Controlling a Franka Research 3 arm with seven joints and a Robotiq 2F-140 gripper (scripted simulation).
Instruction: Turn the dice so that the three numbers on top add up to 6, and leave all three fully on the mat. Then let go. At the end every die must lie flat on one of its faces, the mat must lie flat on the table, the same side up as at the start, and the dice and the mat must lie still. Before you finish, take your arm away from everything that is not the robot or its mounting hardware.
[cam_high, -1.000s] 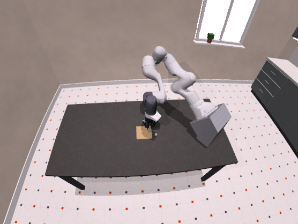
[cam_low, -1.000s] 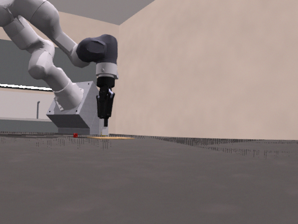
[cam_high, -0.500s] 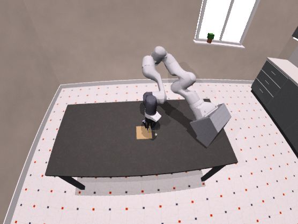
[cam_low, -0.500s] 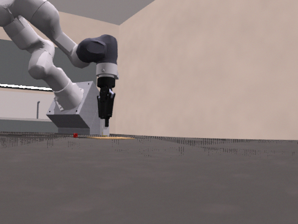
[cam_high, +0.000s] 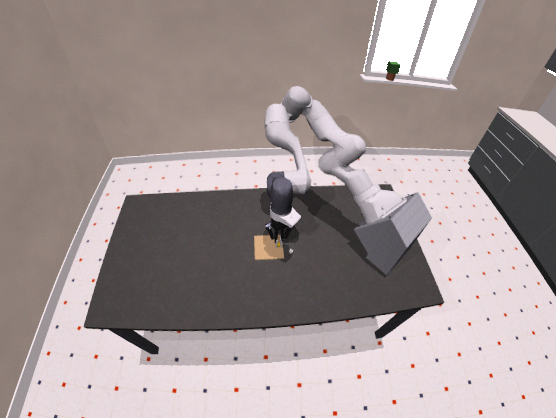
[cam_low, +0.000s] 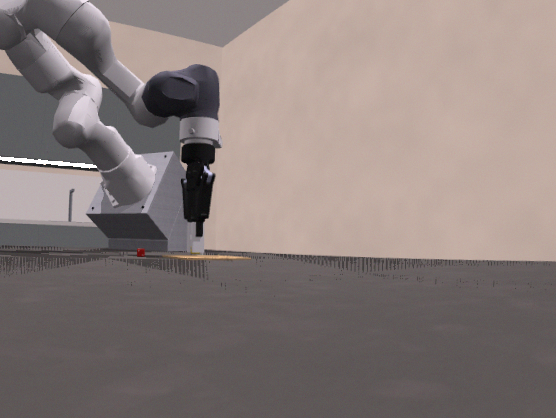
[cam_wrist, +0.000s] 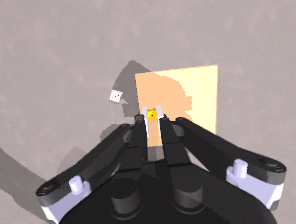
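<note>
My gripper is now 3 cm above the yellow die. The rest, counted from my hand: tan mat 5 cm ahead, 1 cm to the right, 4 cm below; then red die 7 cm behind, 10 cm to the right, 4 cm below; then white die 5 cm behind, 5 cm to the left, 4 cm below.
</note>
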